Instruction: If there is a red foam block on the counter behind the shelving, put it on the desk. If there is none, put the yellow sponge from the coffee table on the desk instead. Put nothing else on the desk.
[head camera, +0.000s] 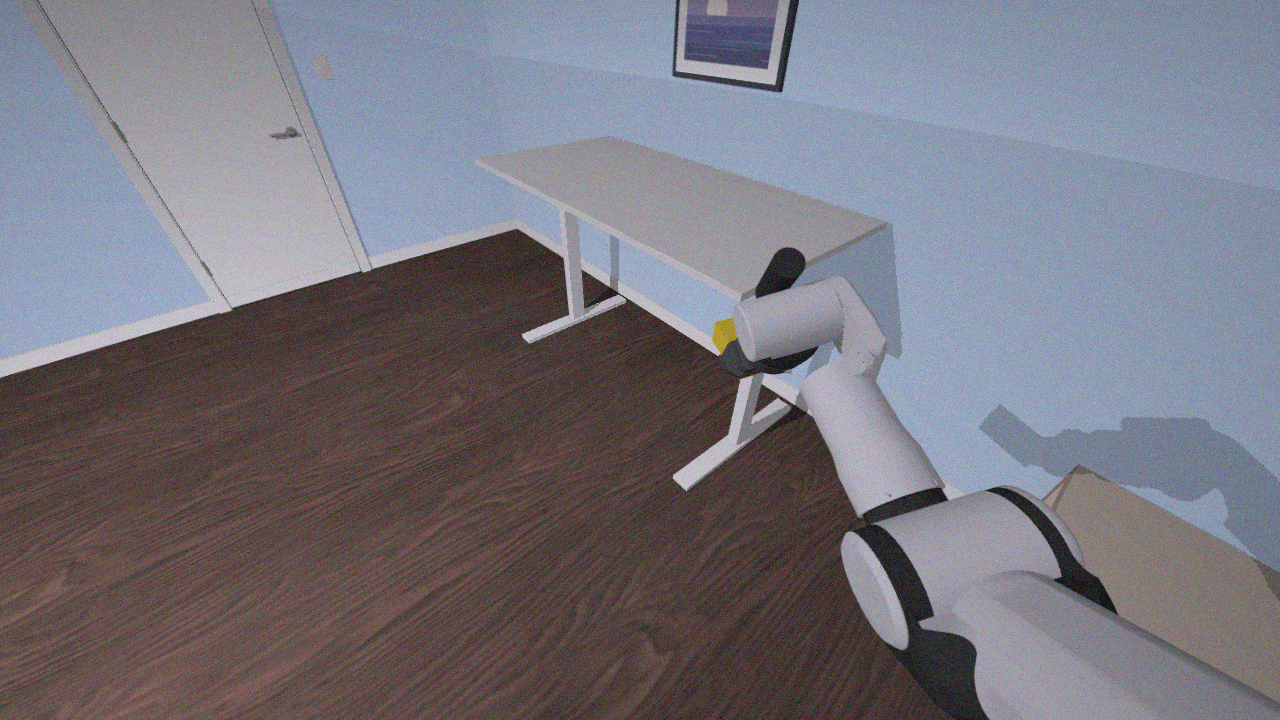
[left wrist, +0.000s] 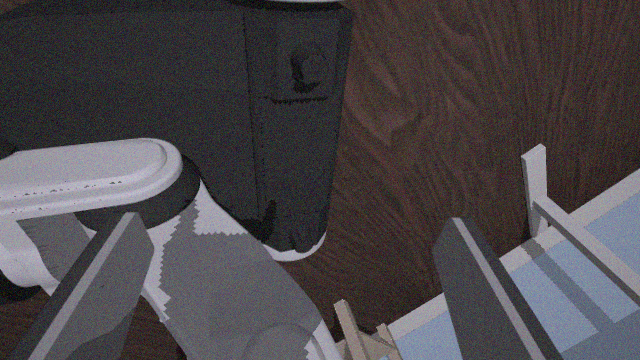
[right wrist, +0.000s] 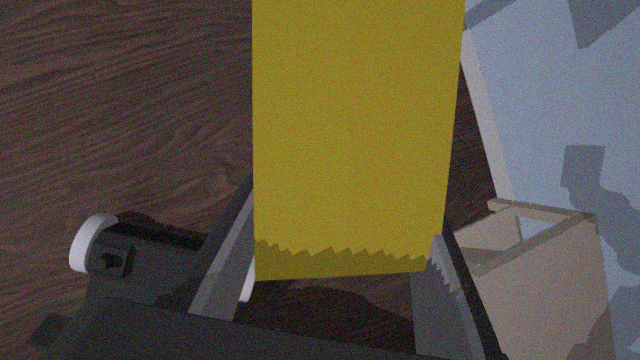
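Pixels of known places: left gripper, fingertip midpoint: (left wrist: 298, 233); right gripper, fingertip midpoint: (right wrist: 341, 205); robot's base, link origin: (right wrist: 183, 250).
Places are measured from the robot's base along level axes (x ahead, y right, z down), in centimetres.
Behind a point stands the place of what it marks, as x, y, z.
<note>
The yellow sponge (head camera: 723, 334) @[45.9, 17.4, -105.1] (right wrist: 355, 110) @[45.3, 20.6, -105.3] is held between the fingers of my right gripper (head camera: 735, 354) @[42.3, 22.1, -102.2] (right wrist: 341, 205) @[42.3, 22.1, -102.2], which is shut on it. In the head view the sponge appears just below the near right corner of the desk (head camera: 662, 197) @[144.2, 16.6, -95.1]; the arm hides part of the sponge and gripper. The desk has a pale flat top and white legs and stands along the blue wall. My left gripper (left wrist: 298, 233) @[-9.9, -23.7, -54.4] is open, with no object between its fingers. A red foam block, the counter and the shelving do not show in these views.
A light wooden table (head camera: 1172, 573) @[26.1, 134.7, -45.1] (right wrist: 545, 285) @[29.7, 123.6, -45.1] stands at the lower right, behind the right arm in the head view. A white desk foot (head camera: 729, 456) (left wrist: 535, 175) reaches out over the dark wood floor (head camera: 358, 501) @[85.8, -101.0, 0.0]. A closed door (head camera: 179, 134) @[239.8, -225.1, -98.1] is at the upper left.
</note>
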